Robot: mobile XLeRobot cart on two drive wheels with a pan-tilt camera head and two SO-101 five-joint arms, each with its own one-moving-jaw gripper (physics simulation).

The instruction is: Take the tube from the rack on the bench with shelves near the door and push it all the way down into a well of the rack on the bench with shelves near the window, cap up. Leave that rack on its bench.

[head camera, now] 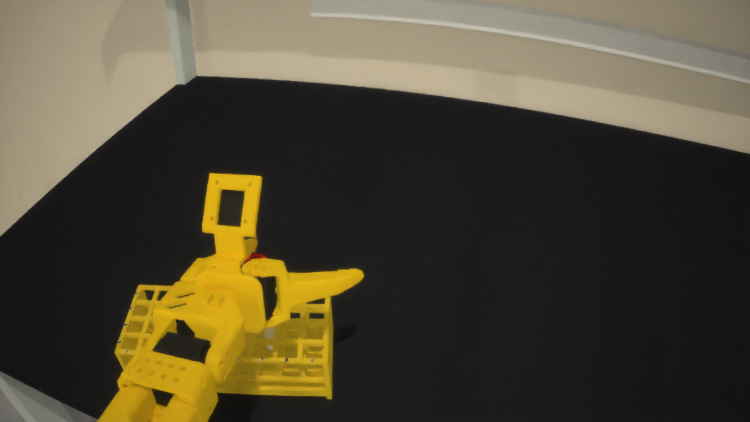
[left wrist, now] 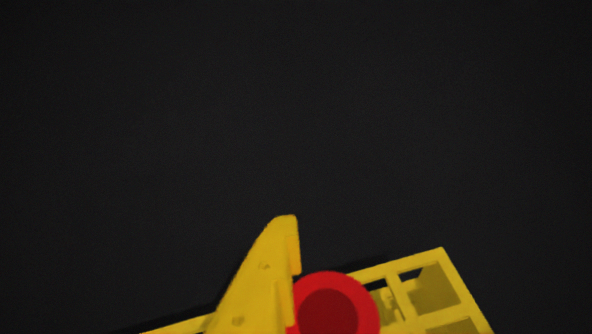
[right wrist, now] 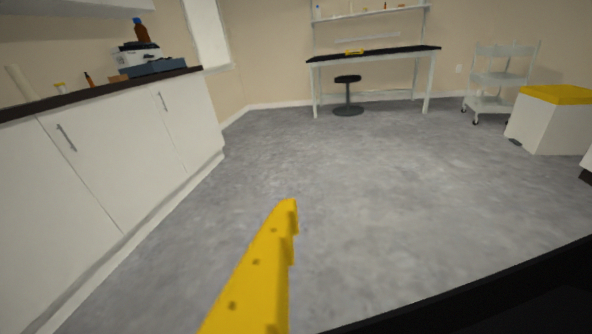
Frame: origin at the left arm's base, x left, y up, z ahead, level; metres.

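Where they show: left hand, its tool point: [head camera: 256,243] [left wrist: 298,236]; right hand, its tool point: [right wrist: 296,211].
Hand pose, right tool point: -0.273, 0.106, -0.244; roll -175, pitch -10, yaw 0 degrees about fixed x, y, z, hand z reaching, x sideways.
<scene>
Things, the pixels of their top centre, and the offset from my right tool point, as dx, dy, dz. Level surfaces: height alone.
- tube's red cap, centre of its top: [left wrist: 336,328] [head camera: 256,261] +0.165, +0.000, +0.639
- yellow rack, centre of its top: [head camera: 220,321] +0.208, -0.062, +0.631
- far bench, height of its surface: dy -0.130
The tube's red cap [head camera: 255,257] [left wrist: 332,302] faces up and partly hides behind my left gripper in the head view. Its pale body [head camera: 269,338] shows among the bars of the yellow rack [head camera: 277,391] [left wrist: 415,261] on the black bench; how deep it sits is hidden. My left gripper [head camera: 319,288] [left wrist: 292,240] is open over the rack, its moving jaw swung right in the head view. Its fixed jaw is beside the cap's left edge in the left wrist view. My right gripper [right wrist: 290,215] is open, far from the rack, one notched jaw showing.
In the right wrist view, a far bench [right wrist: 390,52] with a shelf holds a small yellow rack-like thing [right wrist: 354,51]. A stool [right wrist: 347,79] stands before it. White cabinets [right wrist: 110,145] line the left; a trolley [right wrist: 499,79] and a yellow-lidded bin [right wrist: 530,120] stand at the right.
</scene>
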